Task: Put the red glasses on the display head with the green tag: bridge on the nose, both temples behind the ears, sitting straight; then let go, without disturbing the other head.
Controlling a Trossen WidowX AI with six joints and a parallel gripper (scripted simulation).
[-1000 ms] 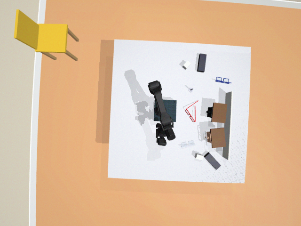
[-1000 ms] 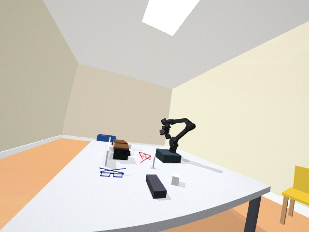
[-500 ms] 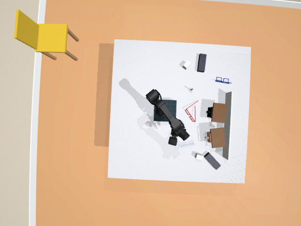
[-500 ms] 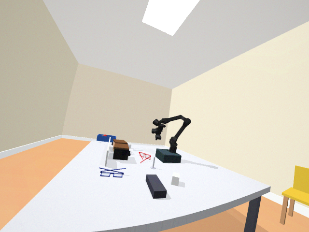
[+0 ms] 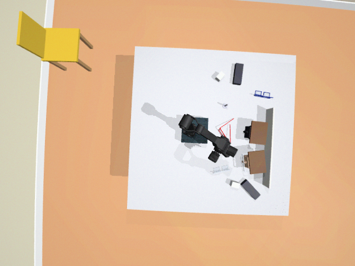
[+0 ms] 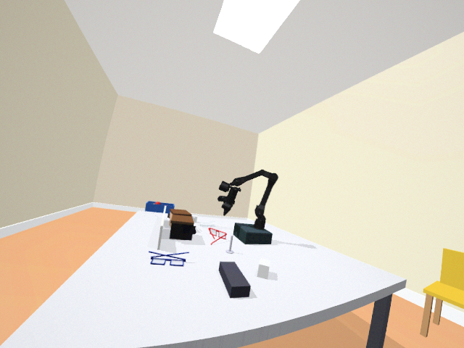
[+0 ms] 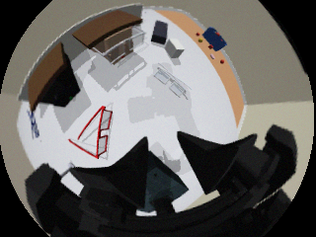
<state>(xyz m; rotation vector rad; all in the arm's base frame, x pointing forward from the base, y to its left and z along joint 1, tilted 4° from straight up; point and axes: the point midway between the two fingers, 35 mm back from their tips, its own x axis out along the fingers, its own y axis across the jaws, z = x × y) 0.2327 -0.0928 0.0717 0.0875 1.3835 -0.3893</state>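
My gripper tip is 360 mm to the right of the upright pin and 100 mm above it. Round my gripper tip: grey panel 400 mm ahead, 120 mm to the left, 70 mm below; then dark-faced display head 240 mm ahead, 200 mm to the left, 70 mm below; then skin-toned display head 290 mm ahead, 70 mm below, 20 mm to the right.
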